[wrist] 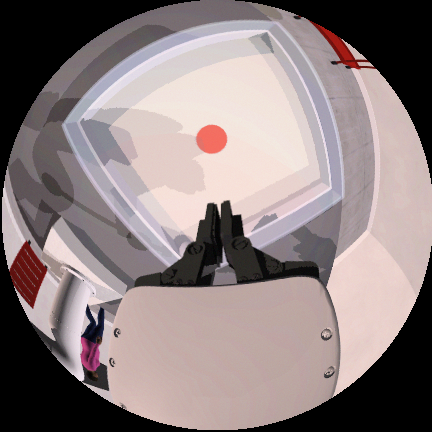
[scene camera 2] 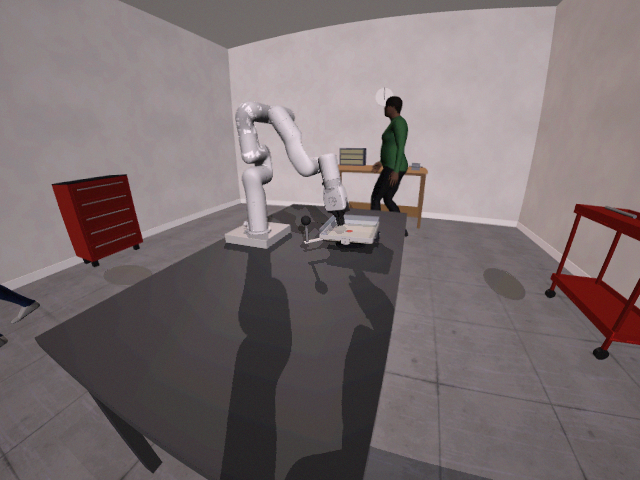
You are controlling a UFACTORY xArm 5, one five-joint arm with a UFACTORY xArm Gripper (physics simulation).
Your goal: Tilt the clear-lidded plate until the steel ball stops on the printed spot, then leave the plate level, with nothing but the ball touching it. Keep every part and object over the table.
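The clear-lidded plate has a pale floor and bluish see-through walls. It stands on the table beyond the robot's base; I cannot tell whether it is exactly level. The red printed spot lies near the middle of its floor. A small grey rounded shape, probably the steel ball, shows at the plate's near corner in the wrist view, partly hidden by the left finger. No ball shows on the spot. My gripper is shut and empty, fingertips low over the plate's near corner; contact is unclear.
A black knob stands on a thin post, joined to the plate by a pale bar, on the base side. The dark table carries the robot's white base. A person in green stands beyond the table.
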